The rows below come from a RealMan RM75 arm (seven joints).
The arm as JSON. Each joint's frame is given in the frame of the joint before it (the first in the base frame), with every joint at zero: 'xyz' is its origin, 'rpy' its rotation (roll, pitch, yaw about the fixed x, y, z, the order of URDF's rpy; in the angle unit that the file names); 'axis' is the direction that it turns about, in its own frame. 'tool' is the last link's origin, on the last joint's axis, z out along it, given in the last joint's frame.
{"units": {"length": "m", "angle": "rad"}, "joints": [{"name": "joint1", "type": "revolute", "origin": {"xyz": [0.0, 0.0, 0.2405], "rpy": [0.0, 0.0, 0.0]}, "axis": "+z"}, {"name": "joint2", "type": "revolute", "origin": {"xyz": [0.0, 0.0, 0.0], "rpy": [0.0, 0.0, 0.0]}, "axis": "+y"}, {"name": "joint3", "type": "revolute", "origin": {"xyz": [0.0, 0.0, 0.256], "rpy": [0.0, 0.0, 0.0]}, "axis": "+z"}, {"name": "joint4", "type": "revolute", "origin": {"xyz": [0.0, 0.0, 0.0], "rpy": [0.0, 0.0, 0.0]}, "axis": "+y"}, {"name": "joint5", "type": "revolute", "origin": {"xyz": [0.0, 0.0, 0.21], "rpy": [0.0, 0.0, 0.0]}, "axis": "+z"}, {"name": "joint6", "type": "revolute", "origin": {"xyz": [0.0, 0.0, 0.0], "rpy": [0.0, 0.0, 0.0]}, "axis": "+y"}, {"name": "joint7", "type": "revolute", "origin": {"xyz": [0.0, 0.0, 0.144], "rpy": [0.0, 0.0, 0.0]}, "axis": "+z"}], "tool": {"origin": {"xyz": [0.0, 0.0, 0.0], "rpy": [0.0, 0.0, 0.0]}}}
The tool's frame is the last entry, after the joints.
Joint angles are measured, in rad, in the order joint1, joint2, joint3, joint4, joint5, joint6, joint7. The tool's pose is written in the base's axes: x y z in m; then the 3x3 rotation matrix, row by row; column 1 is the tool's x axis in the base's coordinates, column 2 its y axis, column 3 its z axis. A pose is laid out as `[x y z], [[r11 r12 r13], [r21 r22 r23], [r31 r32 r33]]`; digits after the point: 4 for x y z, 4 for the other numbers.
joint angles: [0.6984, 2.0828, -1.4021, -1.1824, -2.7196, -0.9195, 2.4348]
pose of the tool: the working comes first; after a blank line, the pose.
Where each joint sits with the arm in this pose, in the base's axes (m; each line is computed from the numbers above, not from the rounded line before):
joint1: 0.0000 0.0000 0.2405
joint2: 0.0000 0.0000 0.2405
joint3: 0.1709 0.1435 0.1151
joint4: 0.1709 0.1435 0.1151
joint5: 0.1131 0.3451 0.1046
joint6: 0.1131 0.3451 0.1046
joint7: 0.1537 0.4426 0.0067
the tool: 0.1537 0.4426 0.0067

[0.1537 0.4426 0.0067], [[0.9321 -0.2265 0.2825], [-0.3610 -0.6412 0.6771], [0.0278 -0.7332 -0.6795]]
